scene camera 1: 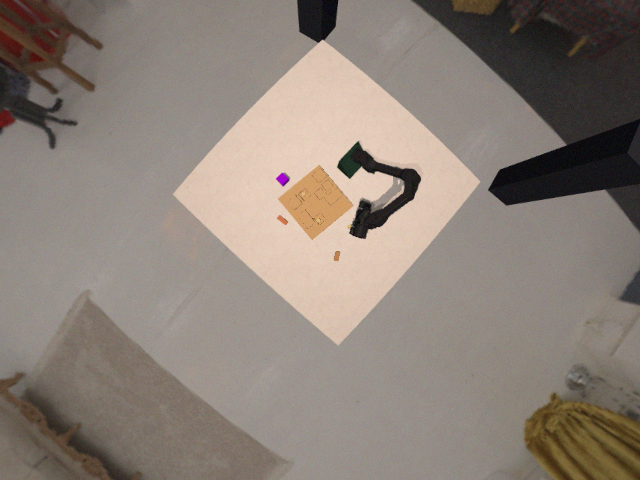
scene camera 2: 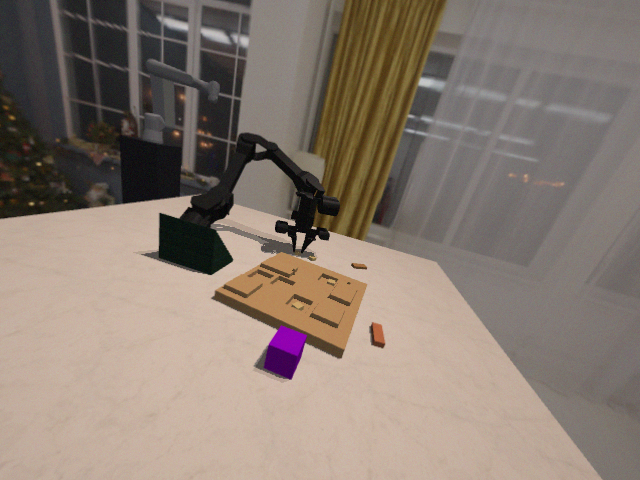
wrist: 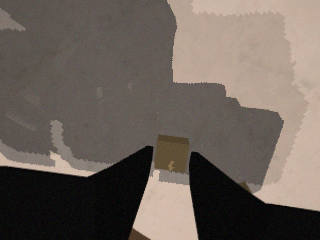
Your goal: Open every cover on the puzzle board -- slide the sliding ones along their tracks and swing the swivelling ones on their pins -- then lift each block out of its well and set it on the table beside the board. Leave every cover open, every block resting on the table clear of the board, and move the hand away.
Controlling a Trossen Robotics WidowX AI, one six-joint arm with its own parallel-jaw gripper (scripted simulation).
Labels:
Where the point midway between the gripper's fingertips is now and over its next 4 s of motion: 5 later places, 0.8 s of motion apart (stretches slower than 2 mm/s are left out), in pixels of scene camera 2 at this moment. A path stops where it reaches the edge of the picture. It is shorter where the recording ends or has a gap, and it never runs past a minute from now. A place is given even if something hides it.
My gripper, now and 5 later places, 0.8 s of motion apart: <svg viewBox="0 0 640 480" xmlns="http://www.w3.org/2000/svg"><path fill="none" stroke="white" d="M297 252L300 241L308 236L319 242L328 249L335 258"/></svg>

